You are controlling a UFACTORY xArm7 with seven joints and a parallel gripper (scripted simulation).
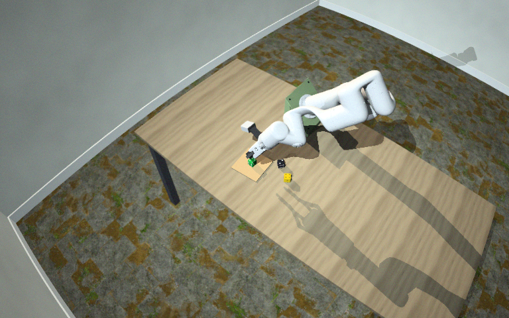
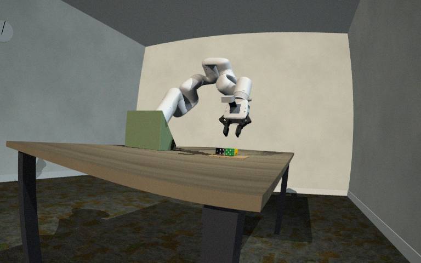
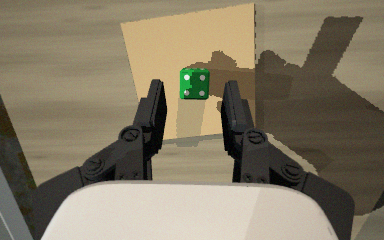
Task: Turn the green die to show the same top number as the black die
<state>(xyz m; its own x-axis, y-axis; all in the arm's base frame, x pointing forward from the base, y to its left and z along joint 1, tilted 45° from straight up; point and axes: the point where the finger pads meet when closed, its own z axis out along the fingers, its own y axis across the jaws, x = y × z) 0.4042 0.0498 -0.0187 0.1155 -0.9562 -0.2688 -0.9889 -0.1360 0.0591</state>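
The green die is 1 cm to the right of my hand and 8 cm below it. From my hand the other things lie so: black die (9 cm behind, 9 cm to the left, 9 cm below); then yellow die (5 cm behind, 16 cm to the left, 9 cm below); then tan mat (1 cm to the right, 10 cm below).
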